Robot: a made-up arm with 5 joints.
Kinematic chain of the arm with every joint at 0, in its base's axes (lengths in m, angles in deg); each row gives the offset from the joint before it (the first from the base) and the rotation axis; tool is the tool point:
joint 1: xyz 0 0 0.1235 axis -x
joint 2: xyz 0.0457 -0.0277 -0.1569 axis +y
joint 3: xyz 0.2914 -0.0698 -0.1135 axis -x
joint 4: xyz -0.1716 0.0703 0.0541 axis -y
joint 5: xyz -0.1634 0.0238 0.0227 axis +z
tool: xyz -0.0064 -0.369 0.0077
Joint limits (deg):
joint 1: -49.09..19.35
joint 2: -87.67..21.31
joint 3: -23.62..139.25
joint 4: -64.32..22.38
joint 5: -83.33..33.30
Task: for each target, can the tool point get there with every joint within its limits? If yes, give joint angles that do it. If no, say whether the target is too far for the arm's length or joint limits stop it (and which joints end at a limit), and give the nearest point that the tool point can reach.
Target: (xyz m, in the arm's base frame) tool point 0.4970 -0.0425 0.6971
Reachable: no: joint limits stop it (at a limit: joint 1, joint 2, joint 4, joint 5) | nearest point 0.1246 -0.0758 0.4396 | short by 0.454 m
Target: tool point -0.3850 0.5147 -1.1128
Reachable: no: too far | nearest point -0.1588 0.2775 -0.5431 | short by 0.657 m
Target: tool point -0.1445 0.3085 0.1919
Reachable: yes | joints -37.17 6.96 94.12 -41.98 -49.11
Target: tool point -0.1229 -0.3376 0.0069
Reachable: yes | joints -0.55 -12.21 1.97 -19.41 -21.17
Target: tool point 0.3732 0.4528 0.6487
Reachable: no: joint limits stop it (at a limit: joint 1, joint 2, joint 4, joint 5) | nearest point 0.2947 0.4725 0.2872 | short by 0.370 m
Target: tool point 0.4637 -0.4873 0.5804
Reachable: no: joint limits stop it (at a limit: joint 1, joint 2, joint 3, joint 4) | nearest point 0.0997 -0.3217 0.3877 | short by 0.444 m
